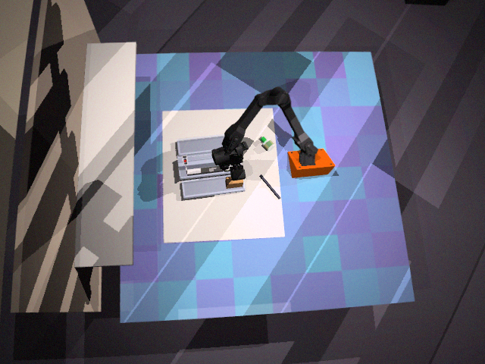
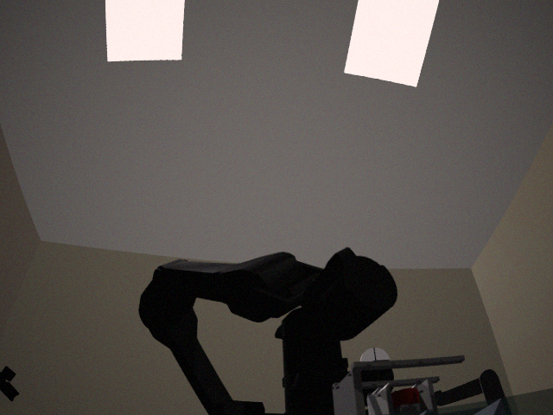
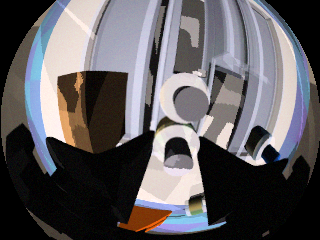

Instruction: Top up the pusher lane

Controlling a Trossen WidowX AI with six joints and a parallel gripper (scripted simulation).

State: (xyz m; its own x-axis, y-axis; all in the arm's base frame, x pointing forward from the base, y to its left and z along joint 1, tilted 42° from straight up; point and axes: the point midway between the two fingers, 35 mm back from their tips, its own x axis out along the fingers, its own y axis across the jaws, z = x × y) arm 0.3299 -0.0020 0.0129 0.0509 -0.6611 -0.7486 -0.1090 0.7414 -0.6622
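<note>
The brown box is 8 cm to the left of my gripper tip and 1 cm ahead of it. Also, from my gripper tip: black rod (16 cm behind, 10 cm to the left, 3 cm below).
</note>
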